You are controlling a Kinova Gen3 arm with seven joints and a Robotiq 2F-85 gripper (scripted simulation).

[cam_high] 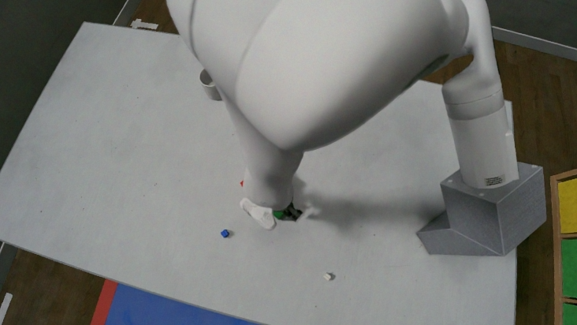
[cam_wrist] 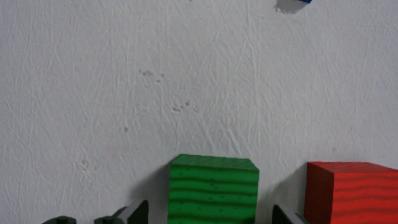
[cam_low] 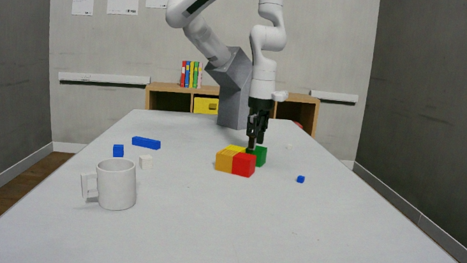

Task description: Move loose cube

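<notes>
Right now the green cube is 40 mm below my hand. Round my hand: yellow cube: 70 mm to the right, 40 mm below; red cube: 70 mm to the right, 70 mm ahead, 40 mm below; orange cube: 100 mm to the right, 40 mm below, 40 mm ahead.
</notes>
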